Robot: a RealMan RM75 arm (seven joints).
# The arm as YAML. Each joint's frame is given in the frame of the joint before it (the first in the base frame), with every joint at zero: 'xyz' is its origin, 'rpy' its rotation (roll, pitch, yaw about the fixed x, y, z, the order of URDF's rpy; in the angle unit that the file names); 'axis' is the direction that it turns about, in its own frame. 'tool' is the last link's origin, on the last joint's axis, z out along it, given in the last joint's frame.
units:
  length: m
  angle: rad
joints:
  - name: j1
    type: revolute
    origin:
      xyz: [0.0, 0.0, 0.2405]
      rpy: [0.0, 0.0, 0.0]
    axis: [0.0, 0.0, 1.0]
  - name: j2
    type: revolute
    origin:
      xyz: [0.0, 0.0, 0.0]
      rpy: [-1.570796, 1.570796, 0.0]
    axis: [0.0, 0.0, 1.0]
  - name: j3
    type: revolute
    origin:
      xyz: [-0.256, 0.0, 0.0]
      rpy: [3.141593, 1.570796, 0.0]
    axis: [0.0, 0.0, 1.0]
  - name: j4
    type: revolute
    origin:
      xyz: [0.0, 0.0, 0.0]
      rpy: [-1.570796, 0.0, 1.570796]
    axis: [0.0, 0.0, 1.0]
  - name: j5
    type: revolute
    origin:
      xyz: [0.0, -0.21, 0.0]
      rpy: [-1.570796, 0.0, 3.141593]
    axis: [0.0, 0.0, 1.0]
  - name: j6
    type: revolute
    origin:
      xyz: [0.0, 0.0, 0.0]
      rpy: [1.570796, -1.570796, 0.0]
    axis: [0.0, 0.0, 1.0]
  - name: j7
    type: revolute
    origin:
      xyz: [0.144, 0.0, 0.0]
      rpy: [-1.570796, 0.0, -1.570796]
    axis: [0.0, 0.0, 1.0]
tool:
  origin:
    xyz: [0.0, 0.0, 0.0]
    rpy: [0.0, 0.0, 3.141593]
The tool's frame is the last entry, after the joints.
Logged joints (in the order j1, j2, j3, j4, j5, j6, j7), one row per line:
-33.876 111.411 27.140 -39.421 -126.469 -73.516 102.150
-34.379 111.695 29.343 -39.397 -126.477 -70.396 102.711
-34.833 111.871 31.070 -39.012 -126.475 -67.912 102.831
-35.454 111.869 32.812 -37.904 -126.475 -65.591 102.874
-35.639 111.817 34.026 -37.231 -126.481 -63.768 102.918
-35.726 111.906 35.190 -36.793 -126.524 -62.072 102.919
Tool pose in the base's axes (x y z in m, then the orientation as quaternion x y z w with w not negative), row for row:
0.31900 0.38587 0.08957 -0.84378 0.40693 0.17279 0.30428
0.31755 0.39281 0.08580 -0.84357 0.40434 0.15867 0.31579
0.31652 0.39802 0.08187 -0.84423 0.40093 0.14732 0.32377
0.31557 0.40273 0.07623 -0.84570 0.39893 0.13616 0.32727
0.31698 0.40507 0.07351 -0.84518 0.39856 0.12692 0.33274
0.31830 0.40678 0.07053 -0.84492 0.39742 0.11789 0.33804
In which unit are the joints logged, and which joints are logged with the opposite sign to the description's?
The joints are logged in degrees. Opposite sign: j1, j3.
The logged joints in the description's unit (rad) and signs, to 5 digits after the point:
0.59125 1.94449 -0.47368 -0.68803 -2.20730 -1.28310 1.78285
0.60003 1.94945 -0.51213 -0.68761 -2.20744 -1.22864 1.79265
0.60795 1.95252 -0.54227 -0.68089 -2.20741 -1.18529 1.79474
0.61879 1.95248 -0.57268 -0.66155 -2.20741 -1.14478 1.79549
0.62202 1.95157 -0.59387 -0.64980 -2.20751 -1.11296 1.79626
0.62354 1.95313 -0.61418 -0.64216 -2.20826 -1.08336 1.79628

